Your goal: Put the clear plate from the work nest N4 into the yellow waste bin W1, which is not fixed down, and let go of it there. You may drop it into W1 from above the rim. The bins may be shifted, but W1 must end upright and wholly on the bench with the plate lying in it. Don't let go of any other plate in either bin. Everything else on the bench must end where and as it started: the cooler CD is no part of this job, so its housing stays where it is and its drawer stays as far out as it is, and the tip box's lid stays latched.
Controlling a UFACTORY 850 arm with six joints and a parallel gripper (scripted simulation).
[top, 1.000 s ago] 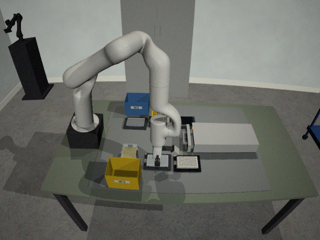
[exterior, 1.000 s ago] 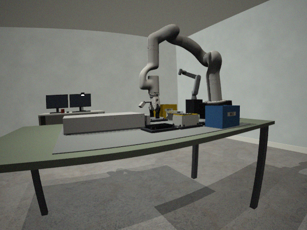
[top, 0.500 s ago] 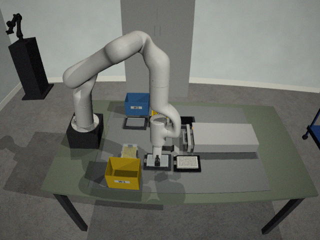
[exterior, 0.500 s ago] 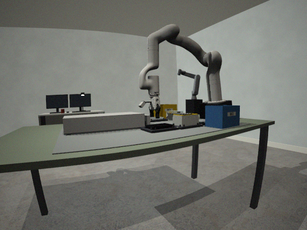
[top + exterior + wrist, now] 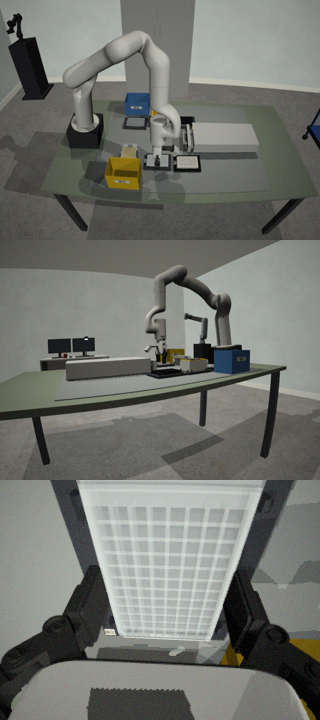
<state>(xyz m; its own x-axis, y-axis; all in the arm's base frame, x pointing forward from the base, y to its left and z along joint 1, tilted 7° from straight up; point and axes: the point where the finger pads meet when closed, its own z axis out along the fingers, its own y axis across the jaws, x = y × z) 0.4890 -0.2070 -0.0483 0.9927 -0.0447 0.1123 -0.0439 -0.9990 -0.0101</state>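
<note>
Right now the dark nest N4 is 30 mm below my hand. The rest, counted from my hand: drawer 320 mm ahead, 170 mm to the left, 10 mm below; white plate 180 mm ahead, 10 mm to the right, 10 mm below; N4 label 70 mm behind, 20 mm below.
</note>
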